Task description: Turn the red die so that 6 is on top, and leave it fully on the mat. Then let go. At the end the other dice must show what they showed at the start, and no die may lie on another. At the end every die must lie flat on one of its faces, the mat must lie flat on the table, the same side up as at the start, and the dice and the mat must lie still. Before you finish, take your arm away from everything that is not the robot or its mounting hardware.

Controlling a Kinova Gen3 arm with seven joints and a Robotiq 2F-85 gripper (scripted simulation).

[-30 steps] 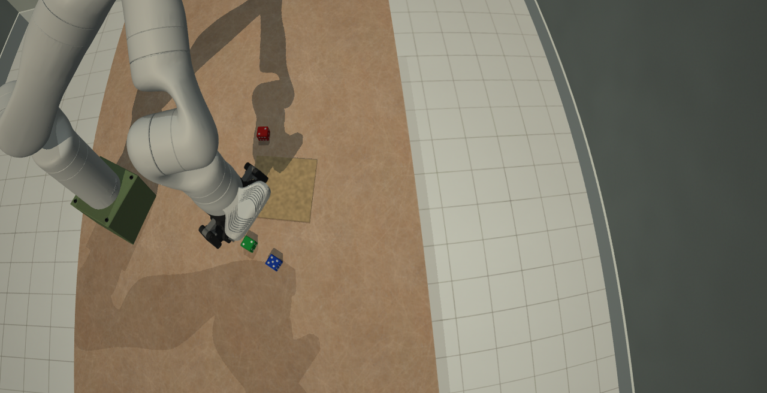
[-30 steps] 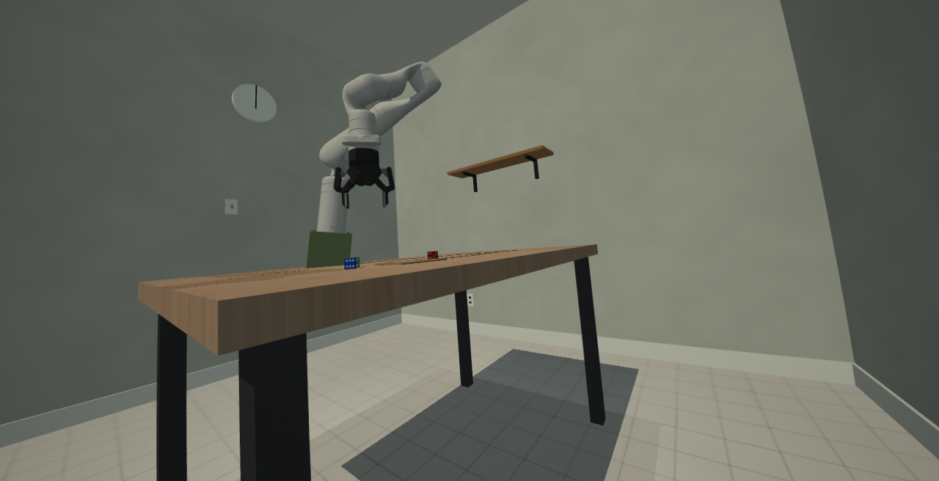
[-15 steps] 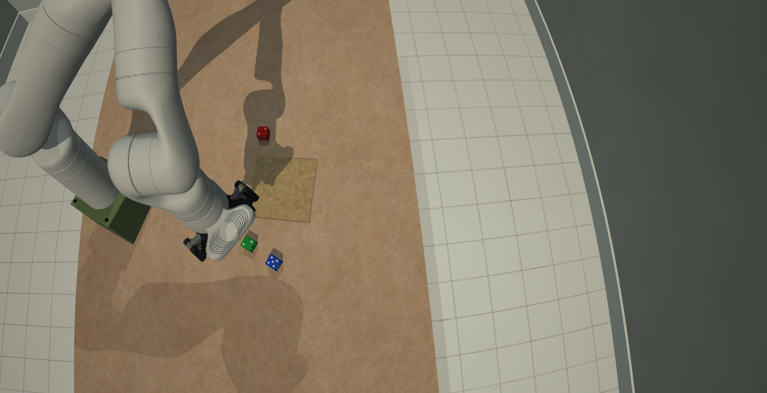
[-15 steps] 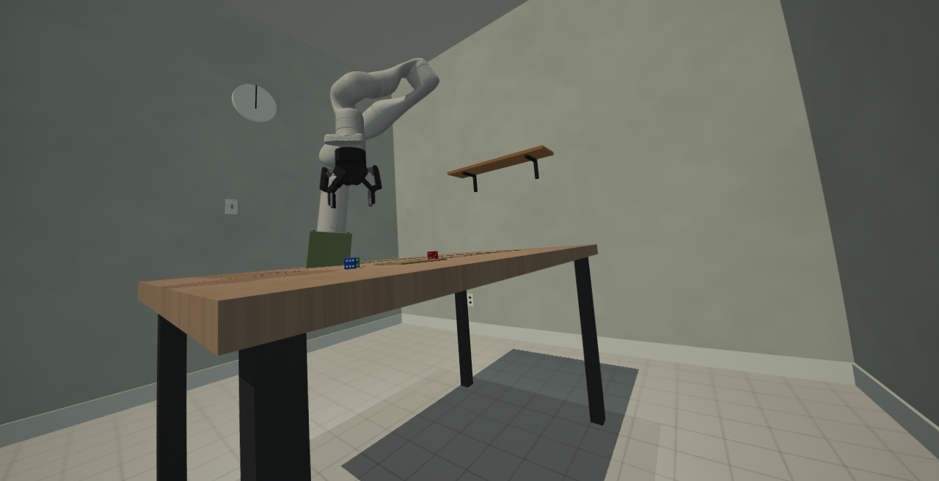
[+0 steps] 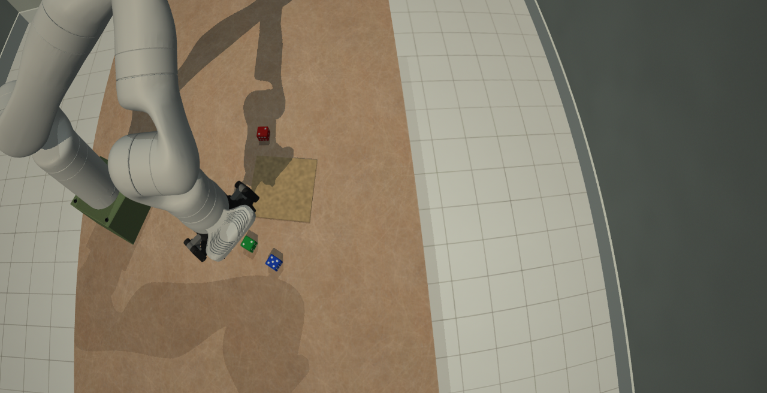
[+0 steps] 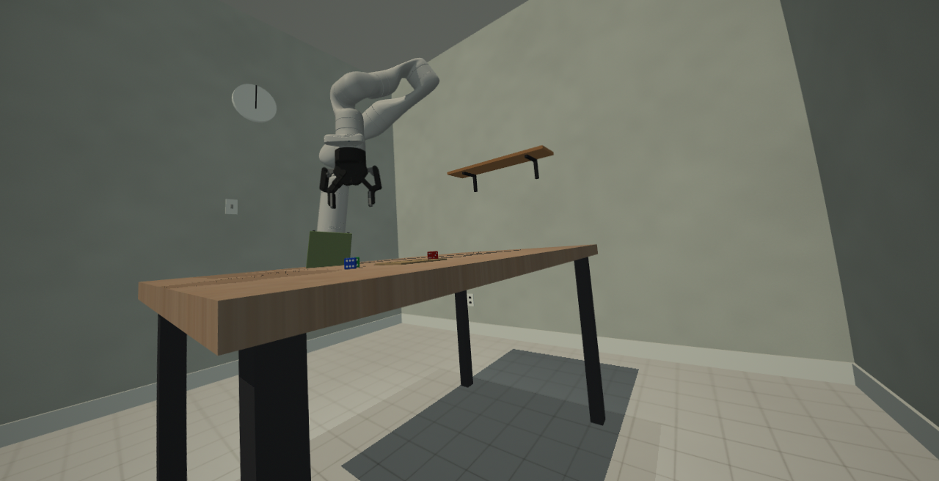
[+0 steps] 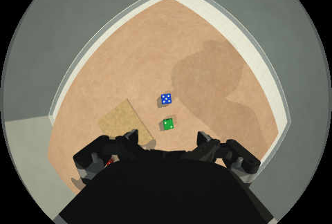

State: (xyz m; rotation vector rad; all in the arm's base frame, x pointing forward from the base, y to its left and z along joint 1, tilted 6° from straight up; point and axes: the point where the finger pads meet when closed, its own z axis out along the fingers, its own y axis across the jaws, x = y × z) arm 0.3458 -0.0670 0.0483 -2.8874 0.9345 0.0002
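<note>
Now: the green die 140 mm below my hand, 10 mm to the left of it and 10 mm behind it. Also, from my hand: red die (260 mm to the left, 140 mm below, 20 mm behind); tan mat (160 mm below, 140 mm to the left, 40 mm ahead); blue die (140 mm below, 50 mm ahead, 30 mm to the right).
</note>
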